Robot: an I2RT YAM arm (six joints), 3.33 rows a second.
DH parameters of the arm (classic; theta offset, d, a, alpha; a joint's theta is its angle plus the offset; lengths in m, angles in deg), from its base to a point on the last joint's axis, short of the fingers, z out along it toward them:
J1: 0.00 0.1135 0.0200 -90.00
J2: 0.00 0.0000 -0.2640 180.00
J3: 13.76 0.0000 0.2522 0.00
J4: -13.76 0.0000 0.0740 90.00
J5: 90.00 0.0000 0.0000 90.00
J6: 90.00 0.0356 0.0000 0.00
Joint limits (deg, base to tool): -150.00..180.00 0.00..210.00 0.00..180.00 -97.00..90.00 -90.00..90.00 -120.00..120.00
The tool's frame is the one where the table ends.
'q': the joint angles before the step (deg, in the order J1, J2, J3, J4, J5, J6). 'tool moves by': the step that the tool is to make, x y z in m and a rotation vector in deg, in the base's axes. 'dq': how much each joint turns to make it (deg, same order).
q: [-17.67, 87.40, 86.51, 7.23, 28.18, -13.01]
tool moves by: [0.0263, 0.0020, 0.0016, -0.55, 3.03, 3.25]
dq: [1.31, 5.33, 6.60, -3.38, -2.06, -1.38]
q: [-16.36, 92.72, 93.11, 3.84, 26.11, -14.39]
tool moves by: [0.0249, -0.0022, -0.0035, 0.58, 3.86, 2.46]
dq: [0.54, 5.47, 6.81, -5.00, -1.94, -0.48]
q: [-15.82, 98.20, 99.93, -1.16, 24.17, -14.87]
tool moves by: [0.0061, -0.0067, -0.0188, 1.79, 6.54, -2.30]
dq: [-0.52, 1.67, 0.48, -5.59, 1.78, 0.00]
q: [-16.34, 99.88, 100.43, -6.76, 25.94, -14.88]
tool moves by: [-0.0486, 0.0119, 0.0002, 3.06, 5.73, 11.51]
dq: [-1.55, -10.53, -8.64, -7.98, -13.08, -0.93]
